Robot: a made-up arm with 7 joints. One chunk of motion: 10 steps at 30 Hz.
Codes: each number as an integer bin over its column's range. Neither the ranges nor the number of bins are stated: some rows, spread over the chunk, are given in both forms.
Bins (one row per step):
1: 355 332 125 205 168 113 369
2: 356 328 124 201 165 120 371
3: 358 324 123 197 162 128 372
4: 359 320 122 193 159 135 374
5: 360 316 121 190 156 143 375
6: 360 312 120 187 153 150 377
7: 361 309 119 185 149 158 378
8: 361 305 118 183 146 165 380
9: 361 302 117 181 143 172 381
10: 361 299 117 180 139 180 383
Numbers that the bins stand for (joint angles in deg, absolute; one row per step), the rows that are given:
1: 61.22 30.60 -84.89 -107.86 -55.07 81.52 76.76
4: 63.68 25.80 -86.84 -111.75 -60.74 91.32 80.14
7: 64.91 21.40 -88.79 -114.34 -67.03 101.57 82.85
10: 64.91 17.40 -90.09 -115.96 -73.32 111.37 86.23
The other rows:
2: 61.84 29.00 -85.54 -109.16 -56.96 84.64 78.12
3: 63.07 27.40 -86.19 -110.45 -58.85 88.20 78.79
5: 64.30 24.20 -87.49 -112.72 -62.62 94.89 80.82
6: 64.30 22.60 -88.14 -113.70 -64.51 98.00 82.17
8: 64.91 19.80 -89.44 -114.99 -68.92 104.68 84.20
9: 64.91 18.60 -90.09 -115.64 -70.81 107.80 84.88

